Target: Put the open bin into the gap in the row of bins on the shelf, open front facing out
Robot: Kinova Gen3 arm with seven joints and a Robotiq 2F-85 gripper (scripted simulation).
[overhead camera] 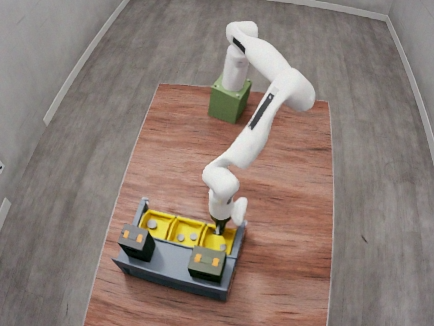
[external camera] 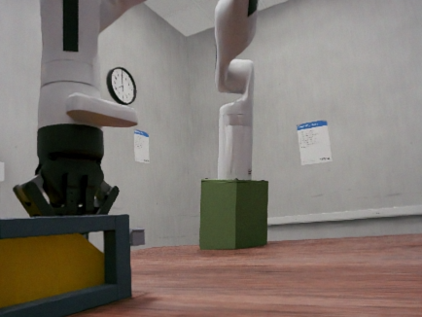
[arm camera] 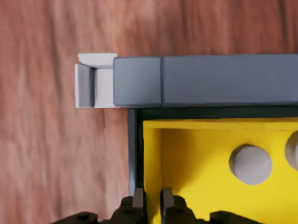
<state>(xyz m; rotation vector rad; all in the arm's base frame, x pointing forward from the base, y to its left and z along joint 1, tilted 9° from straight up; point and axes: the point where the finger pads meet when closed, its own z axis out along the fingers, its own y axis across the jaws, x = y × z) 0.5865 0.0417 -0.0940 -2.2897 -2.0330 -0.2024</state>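
The grey disc part is 100 mm ahead of my hand, 20 mm to the left of it and 30 mm below it. Round my hand: grey shelf 100 mm ahead, 120 mm to the right, 20 mm above.
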